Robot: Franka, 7 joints.
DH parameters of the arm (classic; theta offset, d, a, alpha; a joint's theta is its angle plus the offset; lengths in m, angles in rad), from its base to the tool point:
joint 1: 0 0.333 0 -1.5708
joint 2: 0 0 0 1.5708
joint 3: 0 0.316 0.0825 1.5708
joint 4: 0 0 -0.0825 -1.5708
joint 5: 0 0.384 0 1.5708
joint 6: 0 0 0.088 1.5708
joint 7: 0 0.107 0 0
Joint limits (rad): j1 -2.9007..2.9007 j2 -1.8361..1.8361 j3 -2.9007..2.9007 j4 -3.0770..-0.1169 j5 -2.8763..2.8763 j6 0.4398..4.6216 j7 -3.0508..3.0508
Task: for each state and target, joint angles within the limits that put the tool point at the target. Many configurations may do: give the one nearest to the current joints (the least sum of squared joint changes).
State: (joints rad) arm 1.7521 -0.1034 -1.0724 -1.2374 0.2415 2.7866 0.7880
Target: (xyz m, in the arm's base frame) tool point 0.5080 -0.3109 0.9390
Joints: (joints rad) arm 1.9725 -0.7383 -1.3998 -0.7629 0.2434 2.7668 0.7880
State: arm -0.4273 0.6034 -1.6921 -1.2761 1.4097 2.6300 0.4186
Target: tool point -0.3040 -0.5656 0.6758
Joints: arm -0.8460 0.6385 -1.5860 -1.5587 1.4138 2.5776 0.4186
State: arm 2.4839 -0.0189 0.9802 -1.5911 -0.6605 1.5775 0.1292
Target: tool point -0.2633 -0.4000 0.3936
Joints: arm 2.8826 0.0352 1.3673 -2.1050 -0.5117 1.5083 0.1292
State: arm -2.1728 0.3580 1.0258 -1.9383 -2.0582 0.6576 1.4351
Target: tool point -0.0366 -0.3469 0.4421
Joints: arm -2.2532 -0.0790 0.9208 -2.6190 -1.7288 0.4398 1.4351
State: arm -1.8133 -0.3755 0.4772 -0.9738 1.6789 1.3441 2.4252
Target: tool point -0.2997 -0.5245 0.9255
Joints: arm -2.2672 0.4248 0.1909 -0.6438 1.8747 2.0805 2.4252
